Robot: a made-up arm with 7 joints.
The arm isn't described. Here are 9 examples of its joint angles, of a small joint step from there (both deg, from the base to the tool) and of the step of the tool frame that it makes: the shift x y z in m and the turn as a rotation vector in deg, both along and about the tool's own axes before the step.
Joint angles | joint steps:
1: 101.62 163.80 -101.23 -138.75 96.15 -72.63 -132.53 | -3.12 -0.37 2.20 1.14 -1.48 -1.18 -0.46
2: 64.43 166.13 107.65 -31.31 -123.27 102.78 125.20 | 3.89 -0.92 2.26 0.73 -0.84 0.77 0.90
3: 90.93 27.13 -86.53 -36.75 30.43 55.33 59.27 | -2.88 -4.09 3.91 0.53 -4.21 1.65 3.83
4: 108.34 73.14 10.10 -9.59 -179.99 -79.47 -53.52 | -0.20 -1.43 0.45 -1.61 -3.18 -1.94 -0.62
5: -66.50 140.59 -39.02 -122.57 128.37 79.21 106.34 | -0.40 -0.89 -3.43 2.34 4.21 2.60 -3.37
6: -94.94 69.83 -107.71 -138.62 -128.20 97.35 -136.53 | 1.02 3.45 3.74 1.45 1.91 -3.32 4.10
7: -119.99 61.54 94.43 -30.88 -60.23 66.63 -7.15 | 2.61 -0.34 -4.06 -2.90 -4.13 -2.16 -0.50
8: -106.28 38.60 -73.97 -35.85 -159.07 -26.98 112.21 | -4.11 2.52 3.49 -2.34 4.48 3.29 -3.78
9: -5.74 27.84 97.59 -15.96 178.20 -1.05 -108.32 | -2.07 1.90 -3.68 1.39 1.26 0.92 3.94
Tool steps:
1: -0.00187 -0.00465 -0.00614 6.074 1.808 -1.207
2: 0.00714 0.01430 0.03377 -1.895 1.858 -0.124
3: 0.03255 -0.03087 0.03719 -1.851 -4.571 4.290
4: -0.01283 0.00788 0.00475 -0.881 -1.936 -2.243
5: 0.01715 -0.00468 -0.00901 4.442 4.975 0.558
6: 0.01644 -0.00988 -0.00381 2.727 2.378 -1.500
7: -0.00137 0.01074 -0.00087 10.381 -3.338 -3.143
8: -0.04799 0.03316 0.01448 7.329 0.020 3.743
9: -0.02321 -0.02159 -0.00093 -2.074 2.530 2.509
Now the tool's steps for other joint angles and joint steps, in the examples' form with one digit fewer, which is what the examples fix.
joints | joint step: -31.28 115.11 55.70 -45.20 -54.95 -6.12 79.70 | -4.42 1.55 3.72 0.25 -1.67 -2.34 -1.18
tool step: 0.0230 0.0324 0.0002 3.51 -4.17 1.44
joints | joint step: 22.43 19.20 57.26 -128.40 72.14 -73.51 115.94 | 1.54 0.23 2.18 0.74 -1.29 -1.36 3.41
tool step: 0.0030 -0.0109 -0.0129 -0.05 3.65 0.89
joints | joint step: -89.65 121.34 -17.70 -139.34 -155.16 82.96 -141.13 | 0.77 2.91 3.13 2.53 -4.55 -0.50 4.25
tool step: 0.0187 0.0150 -0.0008 -3.70 8.03 2.47
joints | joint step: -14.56 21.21 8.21 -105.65 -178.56 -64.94 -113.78 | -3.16 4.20 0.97 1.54 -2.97 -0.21 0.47
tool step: 0.0376 -0.0136 -0.0052 0.66 -6.53 -2.25
